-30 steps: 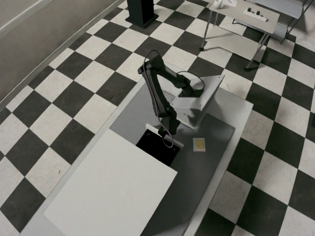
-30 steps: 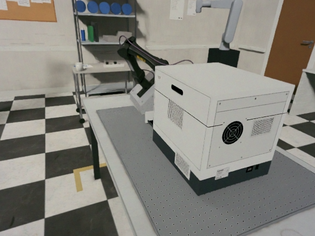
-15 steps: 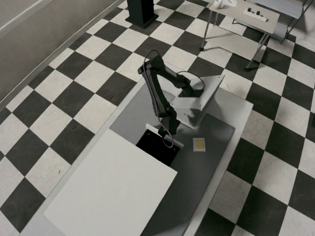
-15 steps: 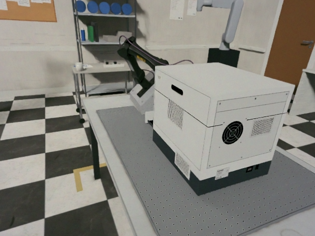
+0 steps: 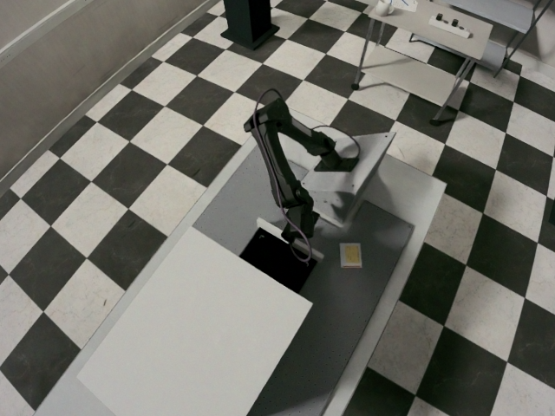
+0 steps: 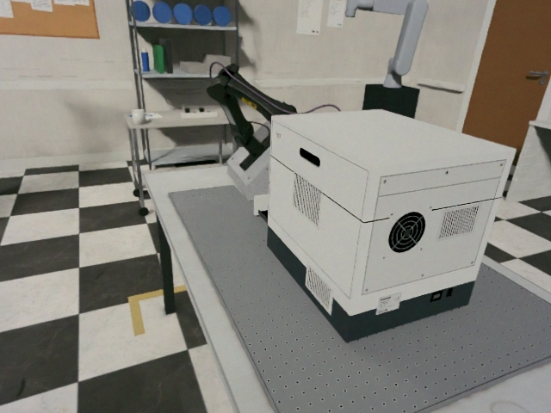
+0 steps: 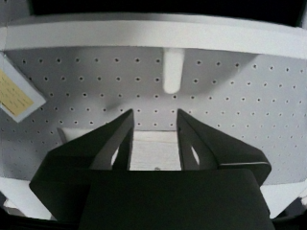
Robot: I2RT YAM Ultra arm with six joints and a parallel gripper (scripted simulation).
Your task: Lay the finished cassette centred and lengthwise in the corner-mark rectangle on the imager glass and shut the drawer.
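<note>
The finished cassette is 5 cm behind my hand, 21 cm to the left of it and 11 cm below it. The rest, counted from my hand: drawer (17 cm ahead, 6 cm below).
</note>
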